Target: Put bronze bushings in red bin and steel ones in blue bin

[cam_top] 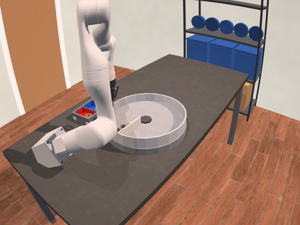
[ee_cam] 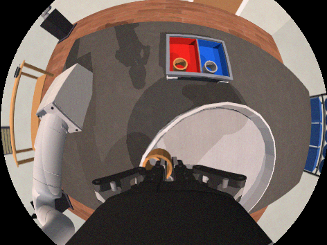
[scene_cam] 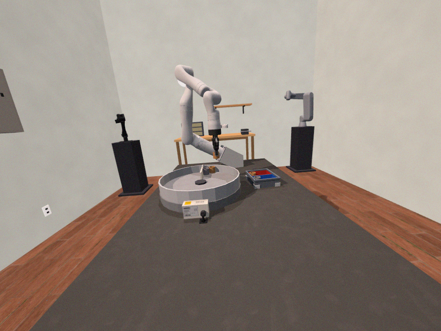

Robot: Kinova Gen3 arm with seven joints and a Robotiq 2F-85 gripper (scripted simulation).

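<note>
Right now my hand is 260 mm to the right of the grey tray, 160 mm above it and 60 mm short of it. Round my hand: turntable 140 mm ahead, 130 mm below, 100 mm to the right.
</note>
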